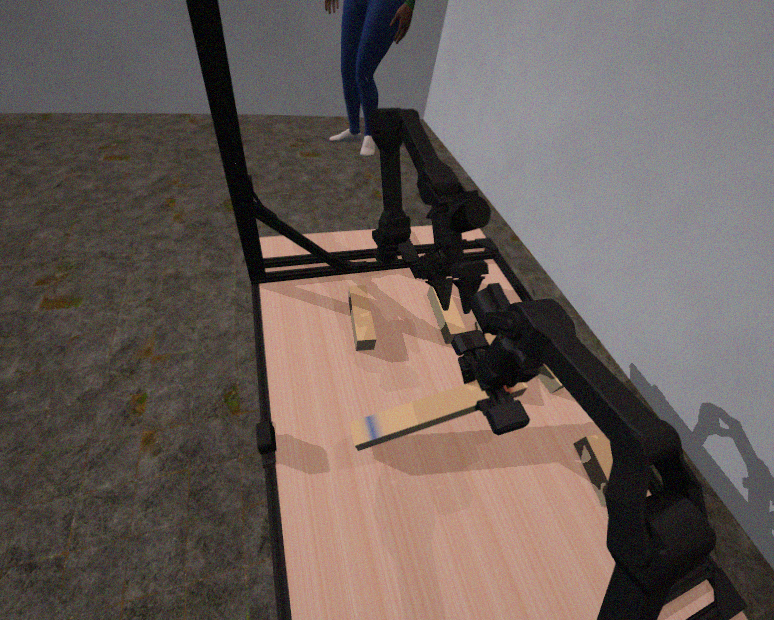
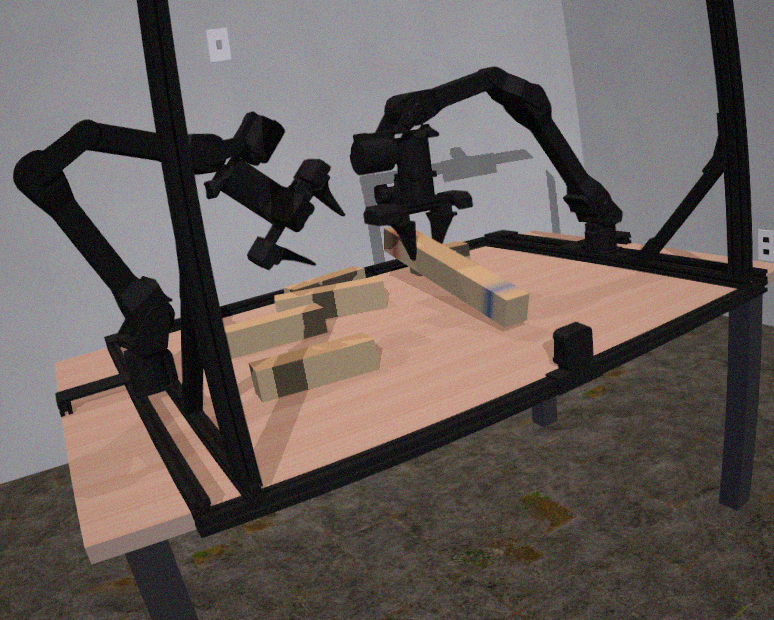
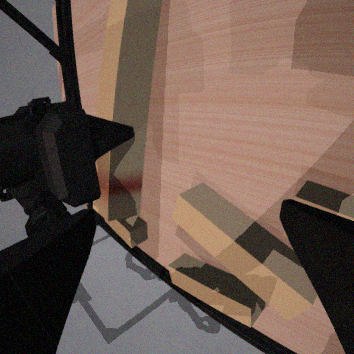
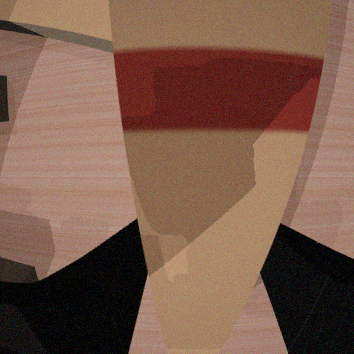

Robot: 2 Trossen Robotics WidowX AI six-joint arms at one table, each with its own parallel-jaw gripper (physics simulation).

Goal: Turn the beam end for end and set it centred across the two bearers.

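Places are measured from the left arm's base along level axes (x up, y left, z back), in centimetres.
Where they show: left gripper, fingertip midpoint: [image 1: 455, 312] [image 2: 329, 239] [image 3: 188, 214]; right gripper, fingertip midpoint: [image 1: 472, 397] [image 2: 425, 256] [image 3: 121, 129] [image 4: 201, 222]; left arm's base, link origin: [image 1: 385, 256] [image 2: 154, 386]; right arm's base, link origin: [image 2: 602, 250].
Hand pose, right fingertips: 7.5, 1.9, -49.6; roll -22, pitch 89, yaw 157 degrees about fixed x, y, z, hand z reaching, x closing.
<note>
Each offset is from my right fingertips to the top centre of the thing, as dx, dy, dz.
The long wooden beam [image 1: 423, 413] [image 2: 455, 274] [image 3: 137, 75] [image 4: 215, 175] has a blue band near one end and a red band near the other. My right gripper [image 1: 485, 387] [image 2: 426, 248] [image 4: 201, 222] is shut on it near the red end. The beam slopes, red end raised; whether its low blue end touches the table is unclear. My left gripper [image 1: 456, 308] [image 2: 328, 238] [image 3: 188, 214] is open and empty, above the blocks. Two short, roughly parallel blocks, apparently the bearers, lie near the left arm: one {-5.1, -14.6, +28.7} [image 1: 363, 322] [image 2: 335, 364], the other {-5.1, +7.7, +26.3} [image 1: 454, 319] [image 2: 268, 334] under the left gripper.
Another wooden block {-4.5, +14.4, +12.6} [image 2: 358, 297] [image 3: 202, 210] and a thinner-looking one {-5.1, +26.0, +8.1} [image 3: 200, 285] lie at the table's far side. One more block {-4.8, +24.8, -18.6} [image 1: 602, 452] [image 2: 460, 248] lies behind the beam. A black frame rail [image 2: 400, 458] edges the table, with a small black box [image 2: 573, 345] on it.
</note>
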